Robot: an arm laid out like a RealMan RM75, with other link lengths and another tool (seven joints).
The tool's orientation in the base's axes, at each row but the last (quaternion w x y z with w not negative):
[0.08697, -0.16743, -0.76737, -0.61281]
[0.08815, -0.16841, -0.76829, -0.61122]
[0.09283, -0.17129, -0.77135, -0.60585]
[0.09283, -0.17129, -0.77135, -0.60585]
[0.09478, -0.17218, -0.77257, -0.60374]
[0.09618, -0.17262, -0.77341, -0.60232]
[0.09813, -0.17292, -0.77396, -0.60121]
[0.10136, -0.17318, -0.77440, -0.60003]
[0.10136, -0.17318, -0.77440, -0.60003]
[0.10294, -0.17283, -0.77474, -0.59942]
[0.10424, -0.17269, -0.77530, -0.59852]
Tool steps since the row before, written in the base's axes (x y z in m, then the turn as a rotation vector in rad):
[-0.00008, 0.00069, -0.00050, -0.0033, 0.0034, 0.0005]
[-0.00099, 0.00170, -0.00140, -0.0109, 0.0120, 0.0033]
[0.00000, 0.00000, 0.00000, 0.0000, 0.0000, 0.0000]
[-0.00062, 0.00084, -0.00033, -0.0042, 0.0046, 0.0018]
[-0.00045, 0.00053, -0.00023, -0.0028, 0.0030, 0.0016]
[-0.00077, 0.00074, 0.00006, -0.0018, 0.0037, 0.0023]
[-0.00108, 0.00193, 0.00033, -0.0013, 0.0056, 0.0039]
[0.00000, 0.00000, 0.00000, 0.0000, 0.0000, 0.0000]
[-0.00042, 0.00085, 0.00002, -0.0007, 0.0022, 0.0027]
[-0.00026, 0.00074, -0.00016, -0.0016, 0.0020, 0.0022]
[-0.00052, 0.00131, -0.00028, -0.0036, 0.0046, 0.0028]
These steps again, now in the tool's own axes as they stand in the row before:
[0.00001, -0.00035, 0.00078, 0.0037, -0.0001, 0.0029]
[0.00070, -0.00130, 0.00191, 0.0131, 0.0014, 0.0101]
[0.00000, 0.00000, 0.00000, 0.0000, 0.0000, 0.0000]
[0.00058, -0.00036, 0.00085, 0.0052, 0.0010, 0.0037]
[0.00041, -0.00027, 0.00054, 0.0036, 0.0010, 0.0023]
[0.00084, -0.00008, 0.00065, 0.0030, 0.0022, 0.0029]
[0.00140, 0.00030, 0.00172, 0.0034, 0.0042, 0.0043]
[0.00000, 0.00000, 0.00000, 0.0000, 0.0000, 0.0000]
[0.00052, 0.00004, 0.00079, 0.0020, 0.0026, 0.0014]
[0.00029, -0.00008, 0.00074, 0.0026, 0.0018, 0.0013]
[0.00056, -0.00016, 0.00131, 0.0050, 0.0021, 0.0035]

